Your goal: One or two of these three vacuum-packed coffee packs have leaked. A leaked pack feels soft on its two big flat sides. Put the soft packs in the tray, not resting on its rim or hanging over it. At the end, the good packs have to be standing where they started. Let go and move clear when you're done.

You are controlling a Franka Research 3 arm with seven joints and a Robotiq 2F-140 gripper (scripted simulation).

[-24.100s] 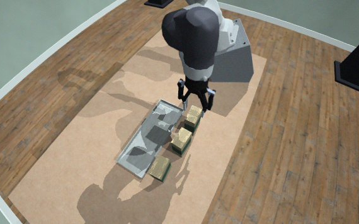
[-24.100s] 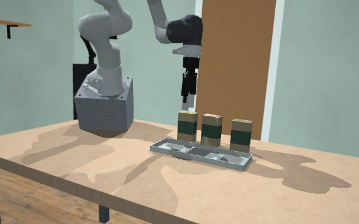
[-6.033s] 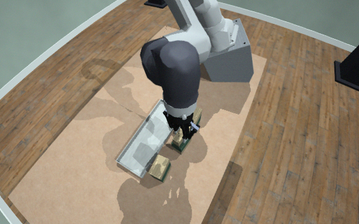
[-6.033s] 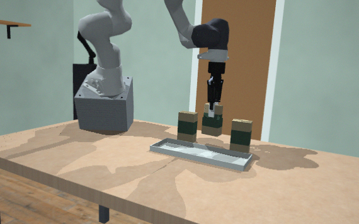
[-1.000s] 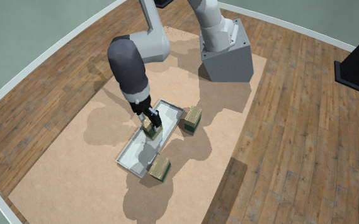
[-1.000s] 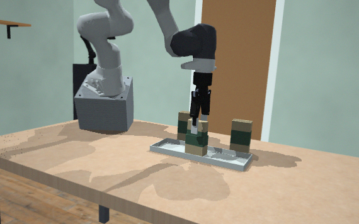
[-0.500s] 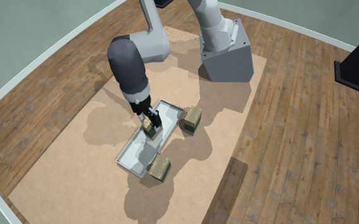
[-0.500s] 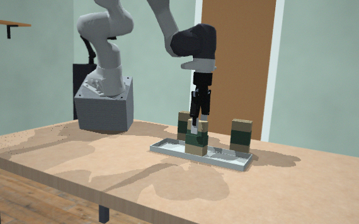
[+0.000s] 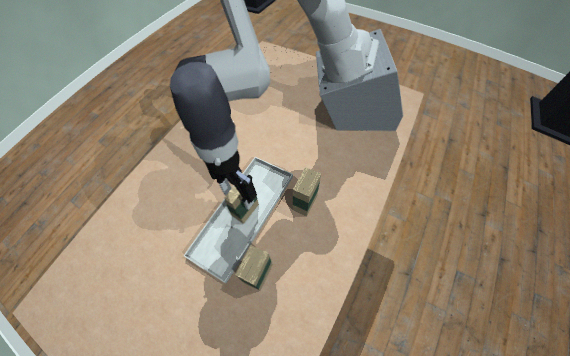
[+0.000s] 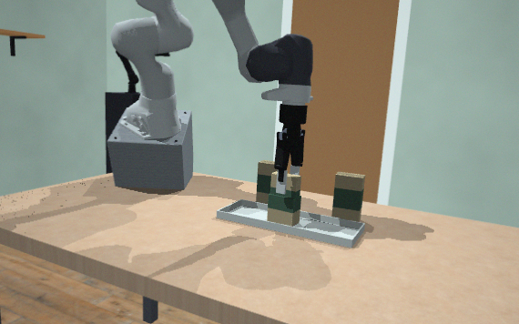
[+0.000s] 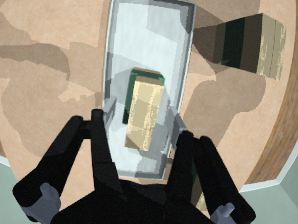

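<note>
The tray lies 12 cm below my hand and 1 cm ahead of it.
</note>
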